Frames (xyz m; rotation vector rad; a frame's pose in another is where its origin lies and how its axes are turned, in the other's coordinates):
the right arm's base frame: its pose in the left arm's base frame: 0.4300 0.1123 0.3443 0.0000 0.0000 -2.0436
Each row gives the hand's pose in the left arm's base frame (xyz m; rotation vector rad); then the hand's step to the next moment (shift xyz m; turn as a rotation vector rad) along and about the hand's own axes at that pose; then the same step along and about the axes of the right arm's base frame.
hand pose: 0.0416 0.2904 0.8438 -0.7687 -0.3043 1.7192
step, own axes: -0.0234 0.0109 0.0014 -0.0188 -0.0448 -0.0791
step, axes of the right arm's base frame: 0.0251 0.0055 0.0026 -0.0223 0.0858 -0.0275
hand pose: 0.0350 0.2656 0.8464 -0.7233 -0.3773 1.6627
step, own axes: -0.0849 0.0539 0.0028 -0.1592 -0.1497 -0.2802
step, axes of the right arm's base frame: 0.0996 0.0107 -0.0093 0.0020 0.3463 -0.0794
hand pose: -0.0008 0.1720 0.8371 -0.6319 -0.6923 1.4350
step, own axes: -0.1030 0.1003 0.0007 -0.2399 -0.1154 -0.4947
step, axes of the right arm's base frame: 0.1186 -0.0156 -0.0797 0.0056 0.5029 -0.2502
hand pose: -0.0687 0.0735 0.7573 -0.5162 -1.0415 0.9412
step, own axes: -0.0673 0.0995 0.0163 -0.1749 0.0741 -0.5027
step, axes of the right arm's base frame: 0.0361 -0.0572 -0.1006 -0.1061 0.3811 -0.3637
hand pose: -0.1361 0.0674 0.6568 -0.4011 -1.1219 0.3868
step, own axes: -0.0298 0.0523 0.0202 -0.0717 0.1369 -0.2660
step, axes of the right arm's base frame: -0.0133 -0.0461 -0.0415 -0.1398 0.1573 -0.2244
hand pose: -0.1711 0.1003 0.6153 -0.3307 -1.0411 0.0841
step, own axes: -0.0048 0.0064 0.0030 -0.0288 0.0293 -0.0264
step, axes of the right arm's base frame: -0.0030 -0.0065 -0.0046 -0.0184 0.0025 -0.0452
